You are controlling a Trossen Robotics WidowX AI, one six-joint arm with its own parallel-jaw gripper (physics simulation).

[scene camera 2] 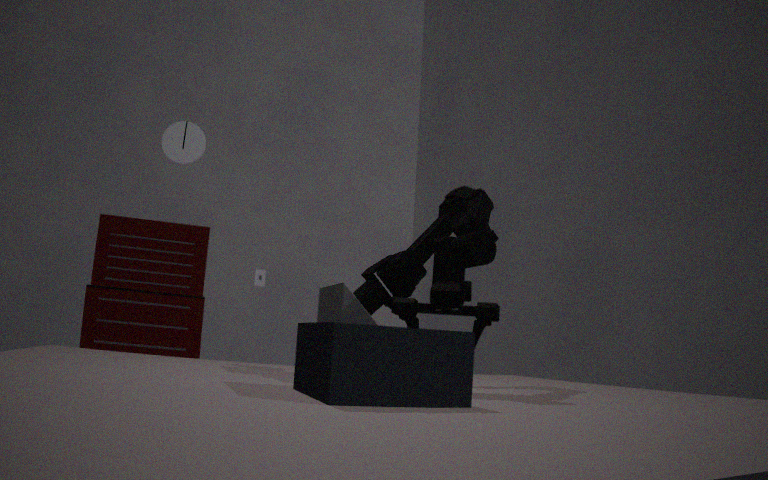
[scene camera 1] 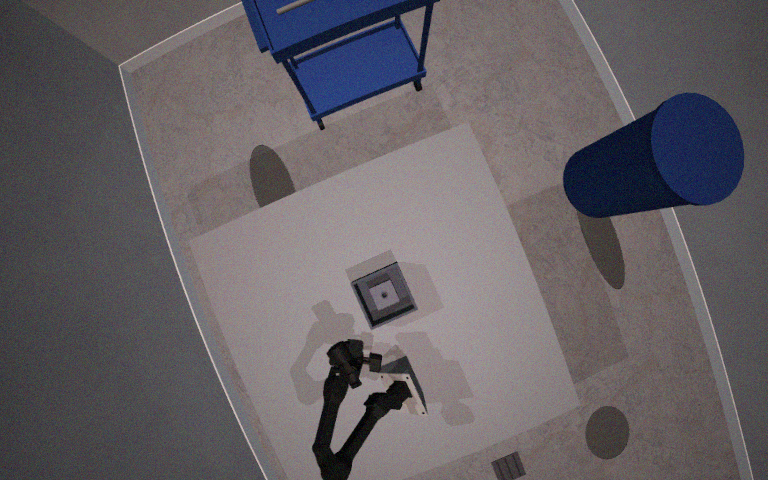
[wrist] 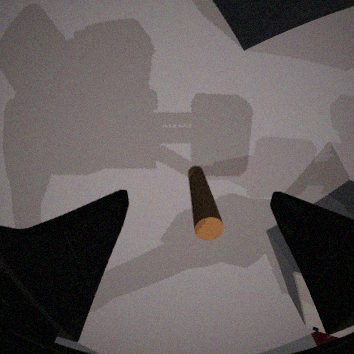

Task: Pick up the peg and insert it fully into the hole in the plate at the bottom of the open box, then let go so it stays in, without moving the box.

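Frame: origin at the arm's base, x ahead, y left, z up, level; millimetres.
Seen in the pictures: gripper, fingertip midpoint: (wrist: 201, 198); arm's base, link origin: (scene camera 2: 355, 309) (scene camera 1: 403, 388).
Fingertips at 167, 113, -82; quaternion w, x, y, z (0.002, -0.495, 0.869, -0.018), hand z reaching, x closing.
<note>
Offsets run from my fingertips to a thing's top centre, as dx, dy, dz. Level surfaces: height alone.
The peg {-4, +1, +24} (wrist: 204, 202) stands upright on the table, dark-sided with an orange-tan top. In the wrist view it shows between the two black fingers, apart from both. It does not show in either scene view. My gripper (scene camera 1: 345, 366) (scene camera 2: 446, 328) (wrist: 201, 198) is open and points down, its fingertips hidden behind the box in scene camera 2. The open dark grey box {+165, -179, +42} (scene camera 1: 363, 304) (scene camera 2: 396, 367) (wrist: 285, 20) stands beyond the gripper. Scene camera 1 shows the light plate {+165, -179, +5} (scene camera 1: 392, 300) at its bottom, with a dark round hole (scene camera 1: 384, 294) near the middle. The hole looks empty.
The arm is mounted on a slanted grey bracket (scene camera 1: 416, 390) (scene camera 2: 339, 305) beside the gripper, on the pale table {dz -56} (scene camera 1: 254, 271) (scene camera 2: 169, 418). A blue cart (scene camera 1: 353, 70), a blue cylinder (scene camera 1: 696, 150) and a red drawer cabinet (scene camera 2: 144, 288) stand away from the table.
</note>
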